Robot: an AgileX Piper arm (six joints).
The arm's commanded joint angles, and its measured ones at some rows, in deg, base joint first. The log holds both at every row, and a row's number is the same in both.
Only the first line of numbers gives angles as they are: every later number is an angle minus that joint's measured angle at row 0.
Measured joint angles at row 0:
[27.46 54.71 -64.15 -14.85 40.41 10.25]
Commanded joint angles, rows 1 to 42:
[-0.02 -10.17 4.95 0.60 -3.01 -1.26]
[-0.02 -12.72 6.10 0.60 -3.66 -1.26]
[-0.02 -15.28 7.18 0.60 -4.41 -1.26]
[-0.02 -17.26 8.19 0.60 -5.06 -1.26]
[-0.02 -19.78 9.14 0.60 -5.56 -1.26]
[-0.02 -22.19 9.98 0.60 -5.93 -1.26]
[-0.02 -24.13 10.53 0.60 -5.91 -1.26]
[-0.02 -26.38 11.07 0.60 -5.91 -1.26]
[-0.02 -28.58 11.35 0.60 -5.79 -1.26]
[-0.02 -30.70 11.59 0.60 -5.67 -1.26]
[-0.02 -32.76 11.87 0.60 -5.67 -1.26]
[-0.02 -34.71 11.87 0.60 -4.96 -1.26]
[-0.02 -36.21 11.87 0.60 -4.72 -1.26]
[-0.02 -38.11 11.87 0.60 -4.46 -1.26]
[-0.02 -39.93 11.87 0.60 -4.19 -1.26]
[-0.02 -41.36 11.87 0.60 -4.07 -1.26]
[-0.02 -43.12 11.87 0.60 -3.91 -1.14]
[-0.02 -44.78 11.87 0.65 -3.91 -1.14]
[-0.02 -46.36 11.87 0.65 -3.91 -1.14]
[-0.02 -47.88 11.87 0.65 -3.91 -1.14]
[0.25 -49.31 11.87 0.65 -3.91 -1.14]
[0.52 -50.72 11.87 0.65 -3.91 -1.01]
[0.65 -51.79 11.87 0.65 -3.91 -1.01]
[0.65 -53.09 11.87 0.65 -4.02 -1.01]
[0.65 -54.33 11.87 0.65 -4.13 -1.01]
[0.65 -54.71 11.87 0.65 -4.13 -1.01]
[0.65 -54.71 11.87 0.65 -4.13 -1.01]
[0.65 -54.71 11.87 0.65 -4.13 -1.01]
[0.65 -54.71 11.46 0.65 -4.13 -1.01]
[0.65 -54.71 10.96 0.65 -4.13 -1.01]
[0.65 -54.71 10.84 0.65 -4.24 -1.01]
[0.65 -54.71 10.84 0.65 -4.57 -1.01]
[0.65 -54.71 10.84 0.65 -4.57 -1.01]
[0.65 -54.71 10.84 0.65 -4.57 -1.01]
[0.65 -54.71 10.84 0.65 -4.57 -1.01]
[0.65 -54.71 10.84 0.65 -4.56 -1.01]
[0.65 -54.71 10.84 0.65 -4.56 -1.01]
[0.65 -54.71 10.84 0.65 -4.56 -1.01]
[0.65 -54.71 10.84 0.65 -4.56 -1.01]
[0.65 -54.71 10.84 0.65 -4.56 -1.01]
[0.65 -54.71 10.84 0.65 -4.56 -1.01]
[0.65 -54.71 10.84 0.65 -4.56 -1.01]
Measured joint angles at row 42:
[0.54 -54.60 11.14 0.61 -4.37 -0.69]
